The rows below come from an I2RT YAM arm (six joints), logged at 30 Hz.
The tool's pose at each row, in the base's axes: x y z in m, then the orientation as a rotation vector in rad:
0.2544 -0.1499 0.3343 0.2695 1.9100 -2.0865
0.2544 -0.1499 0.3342 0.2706 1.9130 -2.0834
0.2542 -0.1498 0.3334 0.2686 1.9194 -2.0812
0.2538 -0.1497 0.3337 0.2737 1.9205 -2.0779
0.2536 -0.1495 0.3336 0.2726 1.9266 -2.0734
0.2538 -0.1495 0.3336 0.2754 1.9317 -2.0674
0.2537 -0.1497 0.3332 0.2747 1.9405 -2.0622
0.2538 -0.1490 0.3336 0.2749 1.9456 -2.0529
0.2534 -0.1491 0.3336 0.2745 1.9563 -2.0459
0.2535 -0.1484 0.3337 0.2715 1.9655 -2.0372
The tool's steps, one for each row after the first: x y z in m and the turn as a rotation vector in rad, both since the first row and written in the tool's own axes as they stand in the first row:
0.0000 0.0001 0.0000 -0.0028 0.0010 0.0007
0.0005 0.0008 -0.0002 -0.0071 0.0023 -0.0020
0.0007 0.0003 -0.0003 -0.0087 0.0045 0.0014
0.0009 0.0004 -0.0005 -0.0140 0.0053 0.0005
0.0008 0.0004 -0.0005 -0.0191 0.0073 0.0025
0.0010 0.0008 -0.0004 -0.0258 0.0094 0.0007
0.0007 0.0004 -0.0010 -0.0330 0.0087 0.0035
0.0011 0.0003 -0.0009 -0.0414 0.0115 0.0019
0.0009 0.0001 -0.0016 -0.0504 0.0114 0.0009

